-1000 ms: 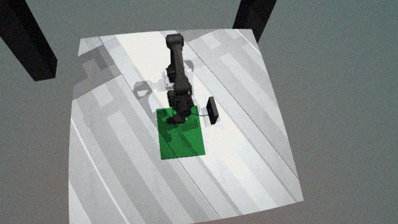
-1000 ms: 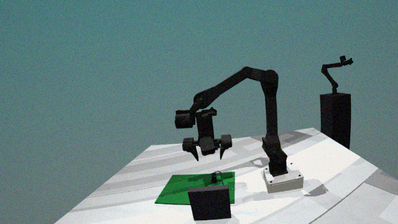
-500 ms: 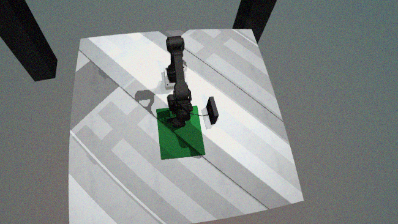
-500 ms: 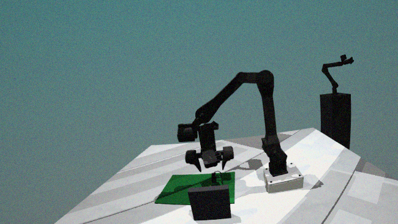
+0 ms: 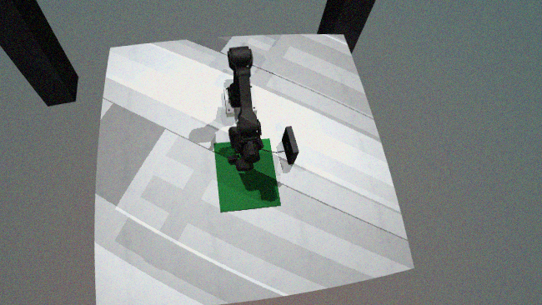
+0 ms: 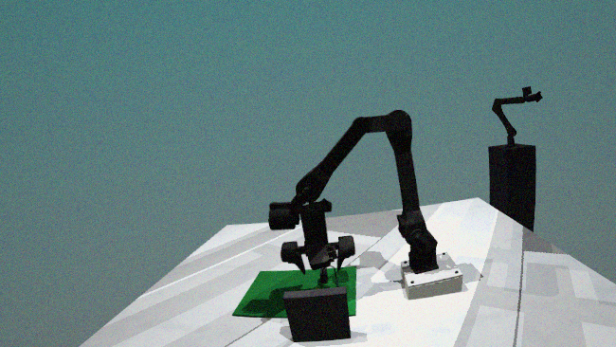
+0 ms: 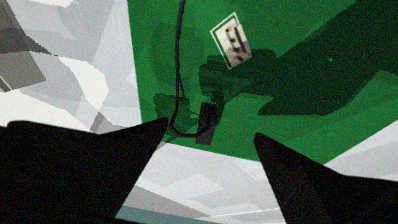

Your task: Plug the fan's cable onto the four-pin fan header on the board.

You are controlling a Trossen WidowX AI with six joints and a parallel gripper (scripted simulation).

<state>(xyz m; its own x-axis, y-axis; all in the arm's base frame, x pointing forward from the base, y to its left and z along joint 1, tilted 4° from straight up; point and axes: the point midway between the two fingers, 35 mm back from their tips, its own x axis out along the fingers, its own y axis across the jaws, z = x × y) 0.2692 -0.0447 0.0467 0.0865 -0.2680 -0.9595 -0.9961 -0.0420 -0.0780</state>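
The black plug is 1 cm to the right of my gripper tip and 2 cm below it. From my gripper tip the other things lie so: whitish fan header (7 cm to the left, 4 cm below); green board (6 cm ahead, 4 cm to the left, 5 cm below); black fan (1 cm behind, 22 cm to the left, 2 cm above).
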